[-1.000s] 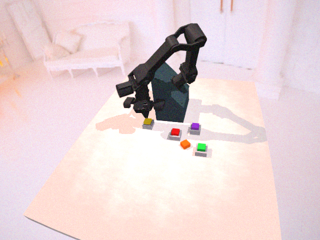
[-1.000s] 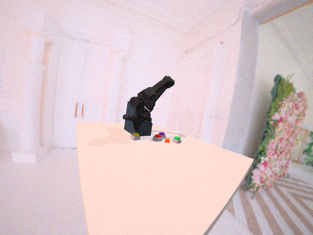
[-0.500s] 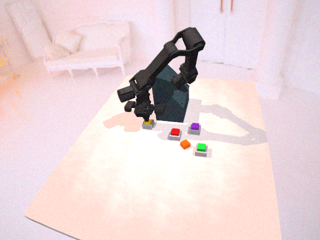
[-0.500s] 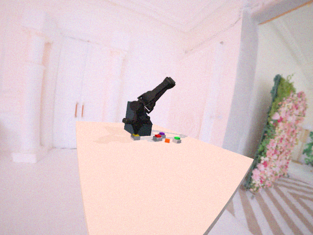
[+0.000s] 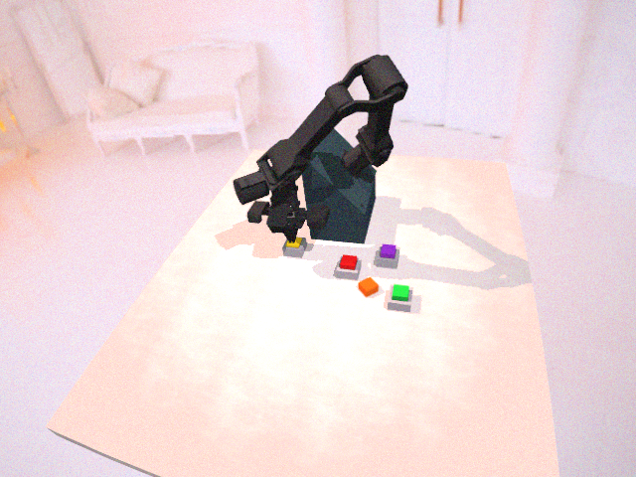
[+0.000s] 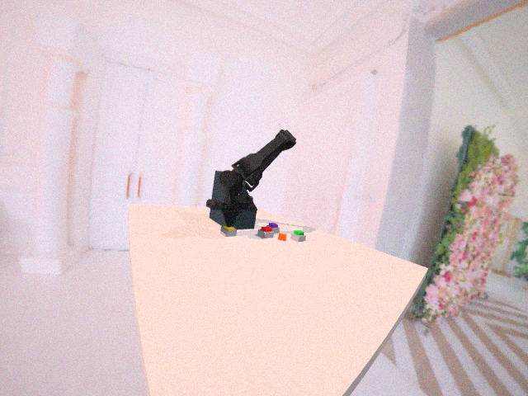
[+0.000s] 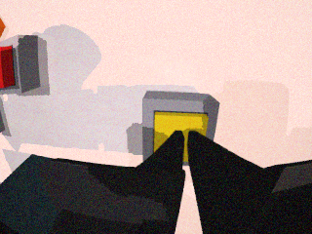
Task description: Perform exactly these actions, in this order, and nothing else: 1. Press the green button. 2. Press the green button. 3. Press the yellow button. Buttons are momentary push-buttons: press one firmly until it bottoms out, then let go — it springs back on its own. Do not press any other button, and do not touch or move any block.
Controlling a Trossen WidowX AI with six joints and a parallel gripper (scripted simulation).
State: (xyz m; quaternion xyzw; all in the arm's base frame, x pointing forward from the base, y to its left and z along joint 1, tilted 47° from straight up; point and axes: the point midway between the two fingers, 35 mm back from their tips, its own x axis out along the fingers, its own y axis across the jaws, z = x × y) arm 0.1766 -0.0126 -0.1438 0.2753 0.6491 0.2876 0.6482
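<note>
Right now my gripper tip is 1 cm above the yellow button. Also, from my gripper tip: orange block 20 cm to the left, 10 cm ahead, 2 cm below; then red button 15 cm to the left, 5 cm ahead; then purple button 23 cm to the left.
</note>
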